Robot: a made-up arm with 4 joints.
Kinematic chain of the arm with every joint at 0, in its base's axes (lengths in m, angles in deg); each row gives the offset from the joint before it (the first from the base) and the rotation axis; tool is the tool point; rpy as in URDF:
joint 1: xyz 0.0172 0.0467 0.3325 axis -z
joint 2: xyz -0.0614 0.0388 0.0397 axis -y
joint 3: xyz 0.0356 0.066 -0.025 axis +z
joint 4: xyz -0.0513 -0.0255 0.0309 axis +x
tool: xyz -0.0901 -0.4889 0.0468 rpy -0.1 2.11 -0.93
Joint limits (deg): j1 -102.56..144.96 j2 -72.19..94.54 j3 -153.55..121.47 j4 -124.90..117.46
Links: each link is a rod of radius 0.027 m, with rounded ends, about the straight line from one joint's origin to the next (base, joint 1, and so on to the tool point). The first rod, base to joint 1, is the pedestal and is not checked.
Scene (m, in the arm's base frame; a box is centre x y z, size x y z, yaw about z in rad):
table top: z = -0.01
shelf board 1: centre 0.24 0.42 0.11 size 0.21 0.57 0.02 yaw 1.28
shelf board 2: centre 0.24 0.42 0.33 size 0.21 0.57 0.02 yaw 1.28
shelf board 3: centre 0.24 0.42 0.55 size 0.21 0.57 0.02 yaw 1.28
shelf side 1: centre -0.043 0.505 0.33 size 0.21 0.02 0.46 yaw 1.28
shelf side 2: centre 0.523 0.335 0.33 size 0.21 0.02 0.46 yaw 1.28
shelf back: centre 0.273 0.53 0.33 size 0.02 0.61 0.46 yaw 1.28
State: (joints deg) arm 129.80 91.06 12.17 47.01
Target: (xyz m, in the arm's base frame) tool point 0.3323 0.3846 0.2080
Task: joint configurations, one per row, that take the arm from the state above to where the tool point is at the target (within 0.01 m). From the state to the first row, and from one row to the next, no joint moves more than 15 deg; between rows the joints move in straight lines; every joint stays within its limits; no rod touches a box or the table.
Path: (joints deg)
1: 115.92 89.83 10.01 54.06
2: 102.03 88.60 7.85 61.10
3: 88.15 87.36 5.69 68.14
4: 74.27 86.13 3.53 75.19
5: 60.39 84.90 1.37 82.24
6: 46.50 83.67 -0.79 89.28
7: 32.62 82.43 -2.96 96.32
8: 18.74 81.20 -5.12 103.37
9: 4.85 79.97 -7.28 110.42
10: -9.03 78.74 -9.44 117.46

